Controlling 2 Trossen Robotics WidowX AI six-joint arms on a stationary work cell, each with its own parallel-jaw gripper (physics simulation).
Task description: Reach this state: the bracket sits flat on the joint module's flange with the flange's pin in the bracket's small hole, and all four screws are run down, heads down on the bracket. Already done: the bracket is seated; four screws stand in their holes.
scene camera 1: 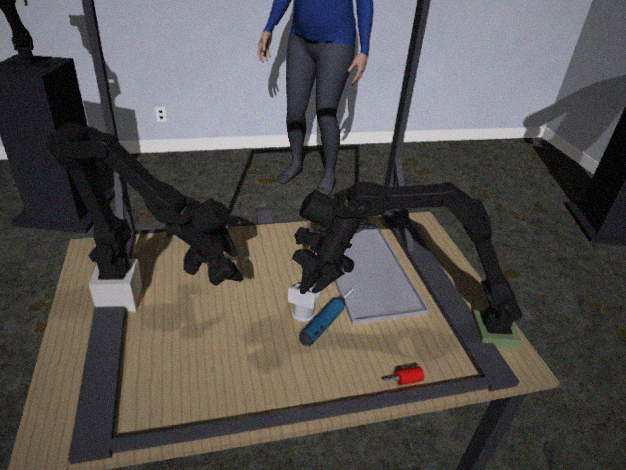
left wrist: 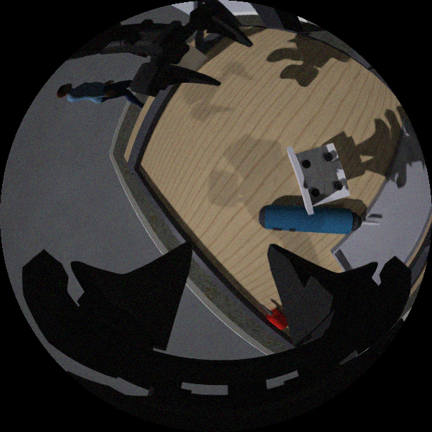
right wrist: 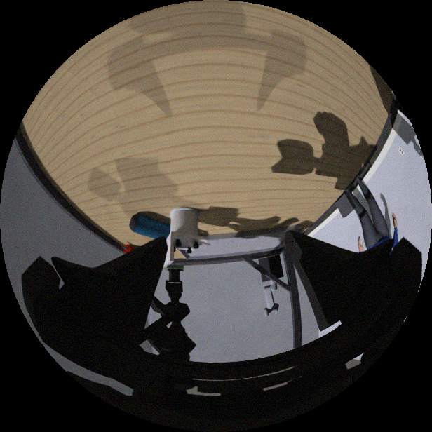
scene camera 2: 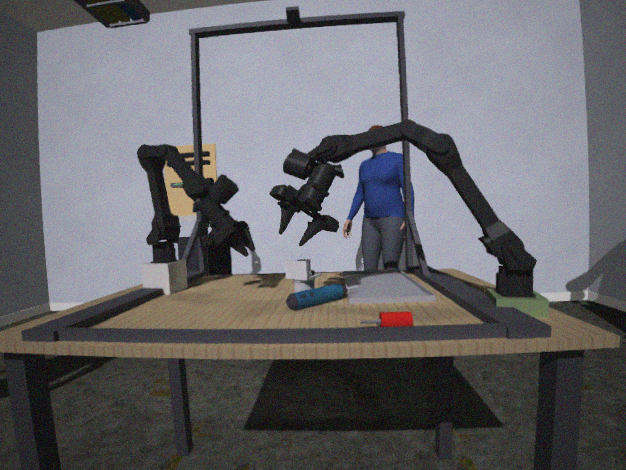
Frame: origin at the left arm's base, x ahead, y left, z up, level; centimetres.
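Seen in the pictures: left gripper, fingertip midpoint: (scene camera 1: 308, 292) (scene camera 2: 290, 240); right gripper, fingertip midpoint: (scene camera 1: 239, 267) (scene camera 2: 251, 253); left arm's base at its link origin: (scene camera 1: 496, 324) (scene camera 2: 515, 293); right arm's base at its link origin: (scene camera 1: 113, 271) (scene camera 2: 164, 262).
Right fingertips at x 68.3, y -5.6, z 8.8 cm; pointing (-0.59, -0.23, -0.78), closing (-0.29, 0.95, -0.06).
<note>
Offsets run from my right fingertips to a thing's top centre. "spot": to the spot under its first point.
The white bracket (scene camera 1: 301, 297) (scene camera 2: 297, 269) (left wrist: 322, 175) sits on the round white joint module {dx -17.3, dy +2.2, dz -6.1 cm} (scene camera 1: 303, 312) (right wrist: 184, 220). Four black screw heads, one of them (left wrist: 306, 164) at the upper left, show on its plate in the left wrist view. Dark screw heads (right wrist: 189, 250) also show at the plate in the right wrist view; how deep they sit is unclear. The pin and small hole cannot be made out. My left gripper (scene camera 1: 309, 290) (scene camera 2: 291, 238) (left wrist: 231, 248) is partly open and empty, above the bracket. My right gripper (scene camera 1: 238, 267) (scene camera 2: 249, 252) (left wrist: 236, 62) (right wrist: 227, 240) is wide open and empty, off to the picture's left.
A blue electric screwdriver {spot: dx -22.2, dy +8.9, dz -8.7 cm} (scene camera 1: 322, 322) (scene camera 2: 317, 296) (left wrist: 310, 220) (right wrist: 151, 226) lies close beside the joint module, its bit toward the grey tray {dx -35.5, dy -17.7, dz -10.9 cm} (scene camera 1: 389, 318) (scene camera 2: 391, 298). A red-handled tool {dx -41.3, dy +22.6, dz -9.1 cm} (scene camera 1: 410, 375) (scene camera 2: 396, 319) (left wrist: 277, 318) lies near the table's front edge. A dark frame borders the work area.
</note>
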